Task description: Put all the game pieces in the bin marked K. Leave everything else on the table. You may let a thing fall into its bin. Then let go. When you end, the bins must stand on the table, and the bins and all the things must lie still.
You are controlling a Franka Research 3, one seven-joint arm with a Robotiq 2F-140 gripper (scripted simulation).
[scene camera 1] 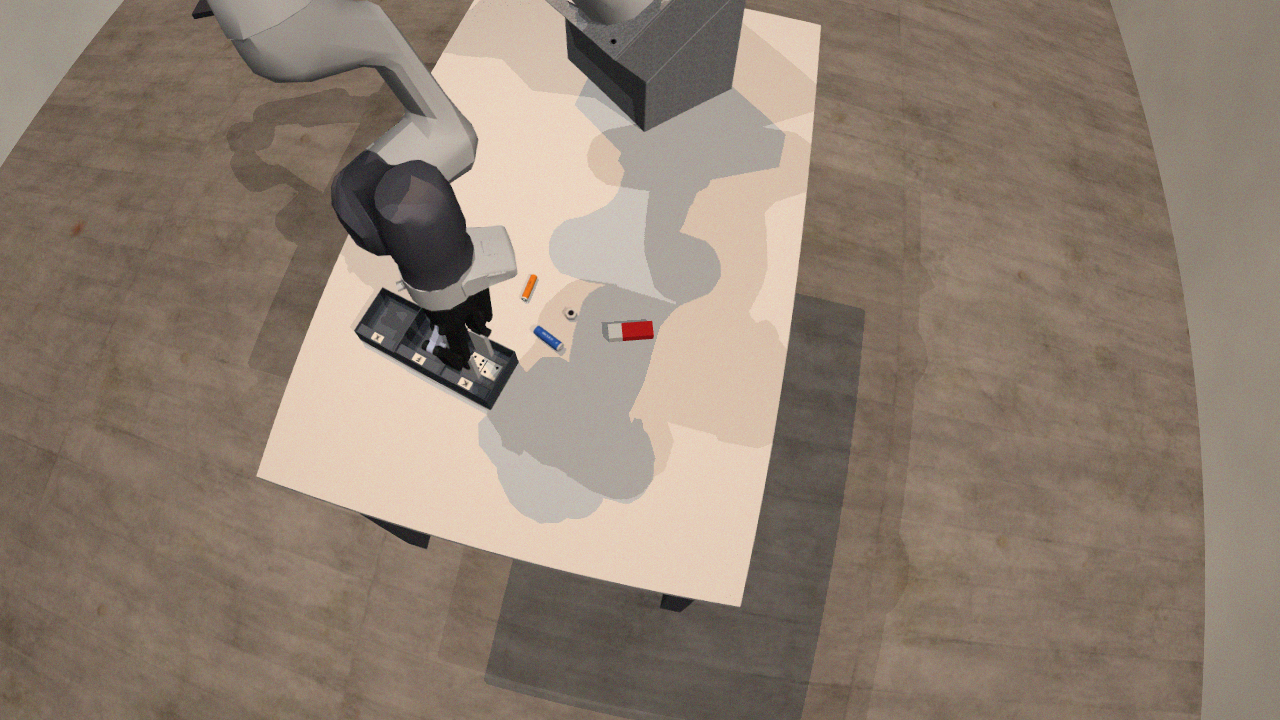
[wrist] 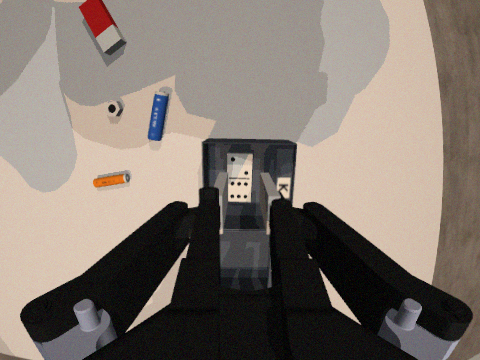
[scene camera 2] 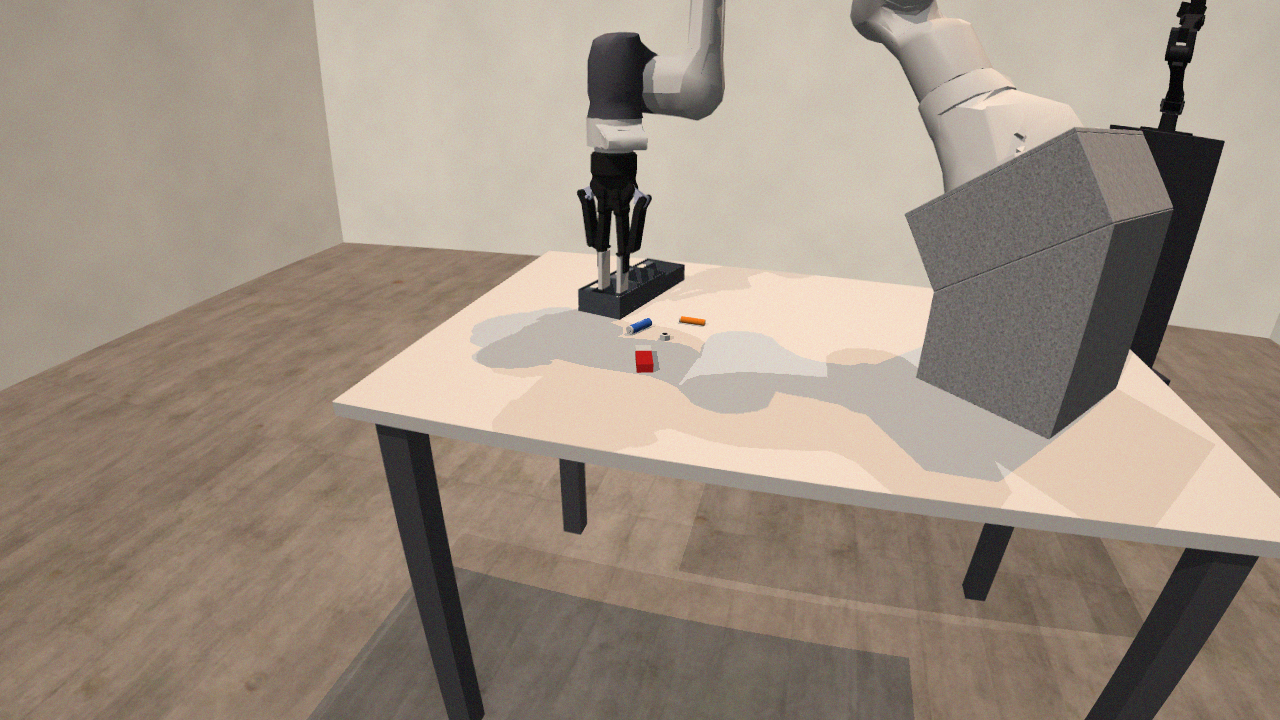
Labels:
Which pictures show the tray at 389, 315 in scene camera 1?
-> Scene camera 1, the wrist view and scene camera 2: all of them.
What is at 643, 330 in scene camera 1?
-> A red-and-white eraser.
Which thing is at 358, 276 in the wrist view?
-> The gripper.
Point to a white domino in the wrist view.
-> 239, 165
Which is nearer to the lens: the tray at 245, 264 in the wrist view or the blue battery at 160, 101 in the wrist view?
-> The blue battery.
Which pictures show the gripper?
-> Scene camera 1, the wrist view and scene camera 2: all of them.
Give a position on a tray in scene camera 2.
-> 600, 304

